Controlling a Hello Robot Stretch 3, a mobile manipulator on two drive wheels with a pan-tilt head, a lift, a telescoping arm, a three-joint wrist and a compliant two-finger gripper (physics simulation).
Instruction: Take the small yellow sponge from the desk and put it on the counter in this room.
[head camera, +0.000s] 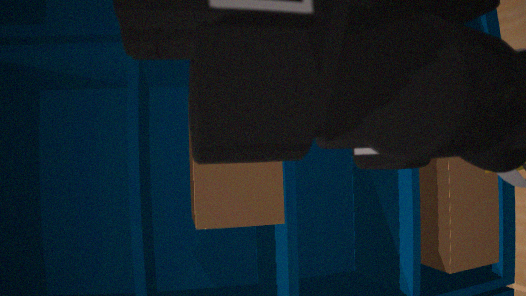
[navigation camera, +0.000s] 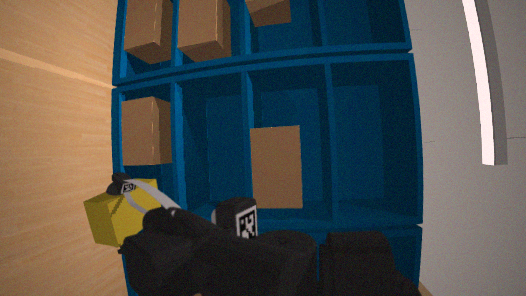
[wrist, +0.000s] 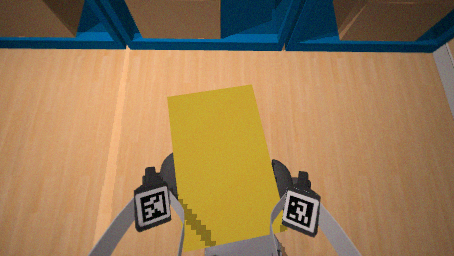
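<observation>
The yellow sponge (navigation camera: 102, 222) (wrist: 220, 135) is a block held up off the floor. My gripper (navigation camera: 134, 204) (wrist: 225, 173) is shut on it, with a dark fingertip pressed to each long side in the wrist view. The far end of the sponge sticks out beyond the fingertips, and a jagged shadow crosses its near end. In the head view the dark arm and wrist hide most of the gripper. The desk and the counter do not show in these views.
A blue shelf unit (head camera: 287, 262) (navigation camera: 416, 140) (wrist: 200, 44) stands close by, beyond the gripper. Brown boxes (head camera: 240, 195) (navigation camera: 276, 167) (wrist: 175, 17) sit in its compartments. Wooden floor (navigation camera: 50, 150) (wrist: 360, 125) lies beside it. A long white strip (navigation camera: 481, 85) is at the right in the navigation view.
</observation>
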